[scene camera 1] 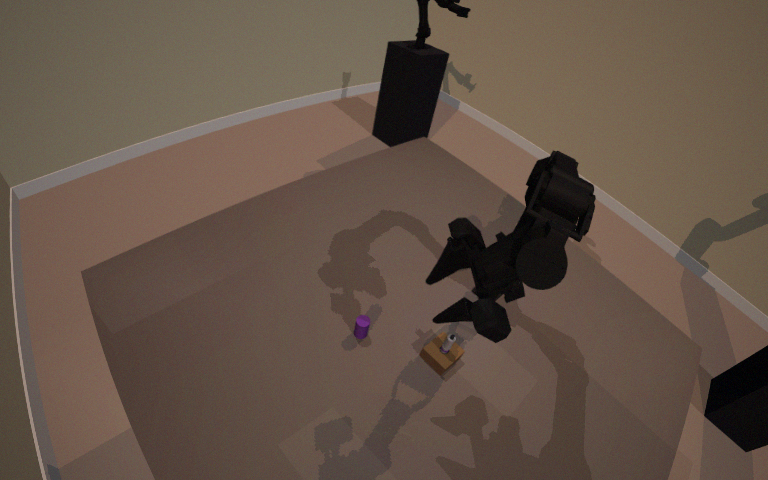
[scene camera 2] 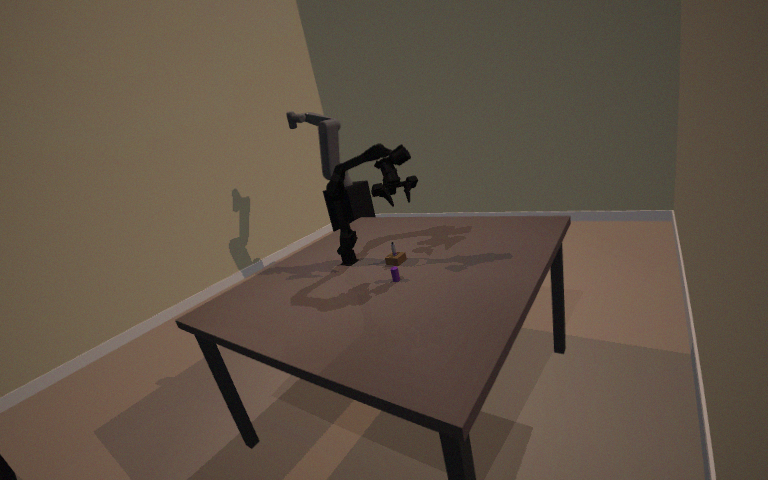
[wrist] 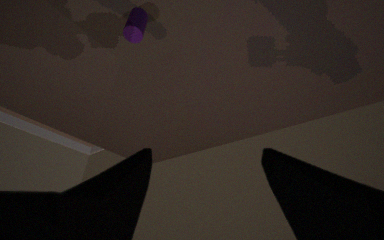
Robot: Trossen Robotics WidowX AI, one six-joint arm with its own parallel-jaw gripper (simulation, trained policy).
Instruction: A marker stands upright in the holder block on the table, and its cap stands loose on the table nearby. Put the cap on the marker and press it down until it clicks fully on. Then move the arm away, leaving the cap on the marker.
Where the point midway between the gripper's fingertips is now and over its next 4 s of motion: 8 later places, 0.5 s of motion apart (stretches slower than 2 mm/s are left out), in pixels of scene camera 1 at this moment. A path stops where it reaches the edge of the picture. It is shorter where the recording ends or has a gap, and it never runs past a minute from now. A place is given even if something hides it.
My gripper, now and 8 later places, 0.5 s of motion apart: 430,301; 413,297; 399,293; 387,290; 376,290; 368,294; 362,301; 361,310; 363,319
